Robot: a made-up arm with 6 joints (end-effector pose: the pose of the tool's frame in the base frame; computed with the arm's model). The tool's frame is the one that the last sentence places.
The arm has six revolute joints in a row. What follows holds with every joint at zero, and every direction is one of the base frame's. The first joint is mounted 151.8 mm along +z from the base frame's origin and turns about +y. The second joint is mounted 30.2 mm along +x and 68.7 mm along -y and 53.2 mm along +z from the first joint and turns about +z. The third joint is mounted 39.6 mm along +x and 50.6 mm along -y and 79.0 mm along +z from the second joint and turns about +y. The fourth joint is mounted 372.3 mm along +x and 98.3 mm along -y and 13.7 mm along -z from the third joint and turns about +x. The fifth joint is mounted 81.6 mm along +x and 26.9 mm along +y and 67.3 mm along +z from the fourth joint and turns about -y. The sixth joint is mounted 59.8 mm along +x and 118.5 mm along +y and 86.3 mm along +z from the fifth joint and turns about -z. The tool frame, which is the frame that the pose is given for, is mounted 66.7 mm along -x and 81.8 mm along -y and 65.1 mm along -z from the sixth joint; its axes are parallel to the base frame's.
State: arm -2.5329 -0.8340 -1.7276 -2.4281 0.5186 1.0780
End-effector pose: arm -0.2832 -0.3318 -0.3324 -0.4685 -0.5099 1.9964
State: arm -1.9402 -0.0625 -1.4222 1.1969 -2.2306 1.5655
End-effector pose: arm -0.5721 -0.2010 -0.1494 -0.0854 -1.5498 -0.8447
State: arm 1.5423 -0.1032 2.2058 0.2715 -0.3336 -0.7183
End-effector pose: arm -0.3289 -0.1736 0.3444 -0.8085 -2.1091 0.8395
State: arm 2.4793 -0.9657 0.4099 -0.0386 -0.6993 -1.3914
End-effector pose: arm -0.2833 -0.5707 0.0670 0.9759 2.5901 -1.1954
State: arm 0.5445 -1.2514 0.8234 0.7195 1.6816 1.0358
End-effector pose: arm 0.0443 -0.4770 -0.0100 -0.5172 -1.0645 -2.5736
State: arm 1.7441 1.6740 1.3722 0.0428 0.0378 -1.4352
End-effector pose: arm -0.4340 0.1747 0.1363 -1.3918 -1.0282 -1.3546
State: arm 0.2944 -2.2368 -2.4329 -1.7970 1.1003 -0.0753
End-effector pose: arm 0.2407 0.1687 0.5826 1.9520 -0.5799 0.0025
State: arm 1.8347 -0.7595 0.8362 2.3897 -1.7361 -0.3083
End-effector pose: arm -0.2535 -0.4612 0.0809 2.3368 0.2135 -1.3575
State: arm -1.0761 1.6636 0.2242 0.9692 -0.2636 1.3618
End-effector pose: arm -0.1565 0.4403 0.3525 -0.4658 -0.0492 0.0468
